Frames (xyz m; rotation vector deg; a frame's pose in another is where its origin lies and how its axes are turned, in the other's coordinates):
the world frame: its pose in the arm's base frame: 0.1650 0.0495 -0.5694 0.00 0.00 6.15
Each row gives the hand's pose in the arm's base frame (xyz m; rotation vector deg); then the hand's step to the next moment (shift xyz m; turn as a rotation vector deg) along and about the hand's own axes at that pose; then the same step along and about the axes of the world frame.
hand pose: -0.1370 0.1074 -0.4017 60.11 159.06 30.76
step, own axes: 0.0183 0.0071 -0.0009 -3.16 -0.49 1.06
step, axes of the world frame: -0.0077 0.0177 0.0036 2.08 -2.36 -1.19
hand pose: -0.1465 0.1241 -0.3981 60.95 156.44 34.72
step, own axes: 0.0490 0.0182 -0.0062 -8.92 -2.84 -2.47
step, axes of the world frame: -0.0219 0.0459 0.0136 3.19 -9.09 0.98
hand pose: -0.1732 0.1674 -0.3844 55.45 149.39 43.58
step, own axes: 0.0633 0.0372 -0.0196 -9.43 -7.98 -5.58
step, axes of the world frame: -0.0290 0.0619 0.0333 -0.91 -13.50 0.74
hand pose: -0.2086 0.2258 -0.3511 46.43 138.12 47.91
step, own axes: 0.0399 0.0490 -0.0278 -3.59 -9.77 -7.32
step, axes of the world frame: -0.0214 0.0492 0.0435 -6.56 -10.89 -0.53
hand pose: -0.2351 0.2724 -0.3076 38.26 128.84 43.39
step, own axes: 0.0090 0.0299 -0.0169 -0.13 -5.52 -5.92
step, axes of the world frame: -0.0083 0.0221 0.0265 -6.14 -5.28 -0.01
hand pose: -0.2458 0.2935 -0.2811 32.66 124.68 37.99
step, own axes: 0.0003 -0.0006 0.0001 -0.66 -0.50 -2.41
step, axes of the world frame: -0.0002 -0.0002 -0.0006 -1.72 -1.25 1.41
